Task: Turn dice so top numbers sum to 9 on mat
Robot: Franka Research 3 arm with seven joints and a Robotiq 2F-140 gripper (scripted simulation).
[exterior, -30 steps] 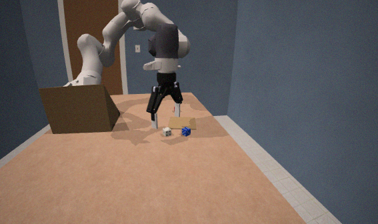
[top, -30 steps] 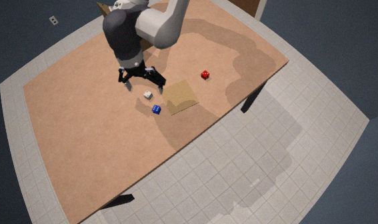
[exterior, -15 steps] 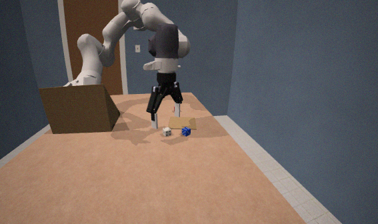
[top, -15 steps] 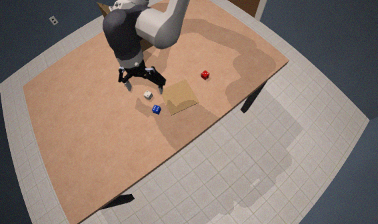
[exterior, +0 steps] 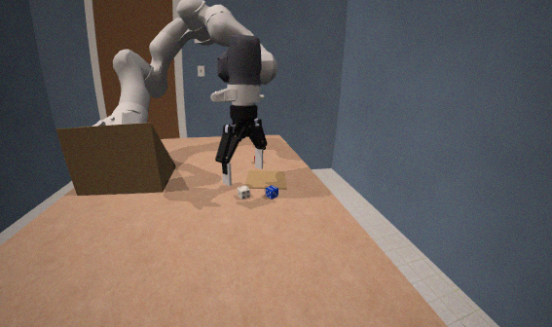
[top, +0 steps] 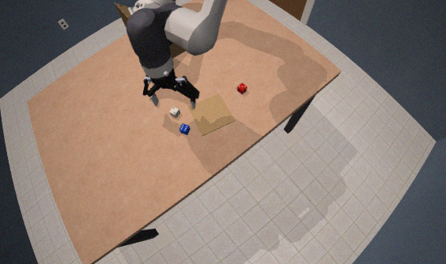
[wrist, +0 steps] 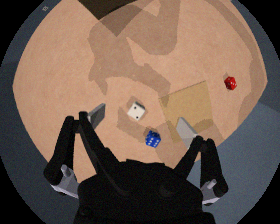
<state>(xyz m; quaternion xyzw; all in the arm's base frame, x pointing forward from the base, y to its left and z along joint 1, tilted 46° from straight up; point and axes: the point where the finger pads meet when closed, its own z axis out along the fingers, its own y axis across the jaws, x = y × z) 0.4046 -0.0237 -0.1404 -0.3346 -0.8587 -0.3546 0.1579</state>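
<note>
Right now the red die is 270 mm to the left of my hand, 70 mm ahead of it and 60 mm below it. From my hand the other things lie so: white die 60 mm below, 10 mm to the right; then blue die 80 mm ahead, 60 mm below, 20 mm to the right; then tan mat 100 mm to the left, 80 mm ahead, 70 mm below.
</note>
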